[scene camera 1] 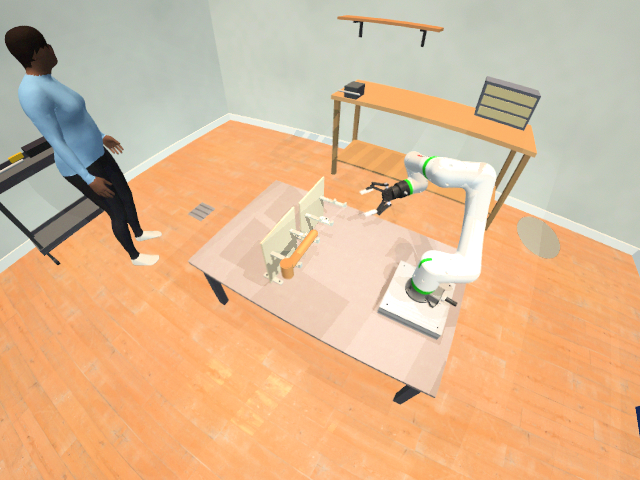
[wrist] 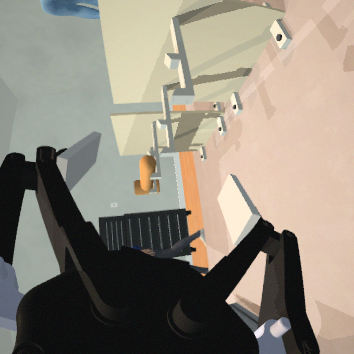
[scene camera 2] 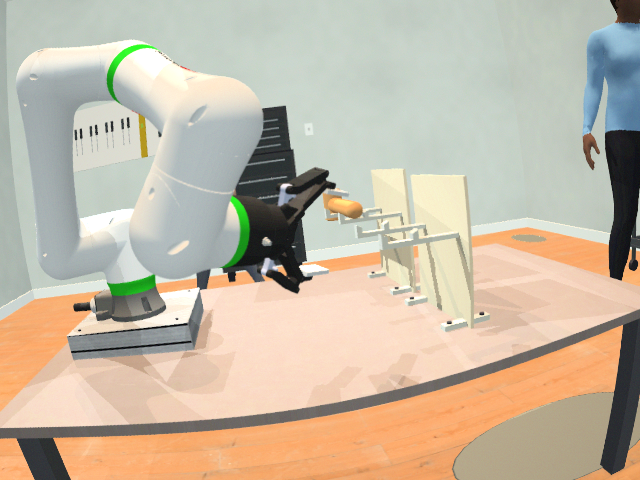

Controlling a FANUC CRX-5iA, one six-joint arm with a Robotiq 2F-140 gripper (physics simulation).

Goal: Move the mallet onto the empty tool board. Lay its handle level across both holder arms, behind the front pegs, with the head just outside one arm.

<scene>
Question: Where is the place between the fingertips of my gripper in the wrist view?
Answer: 162,167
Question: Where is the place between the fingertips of my gripper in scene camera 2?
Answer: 331,231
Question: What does my gripper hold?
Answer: Nothing.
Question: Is my gripper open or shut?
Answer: Open.
</scene>
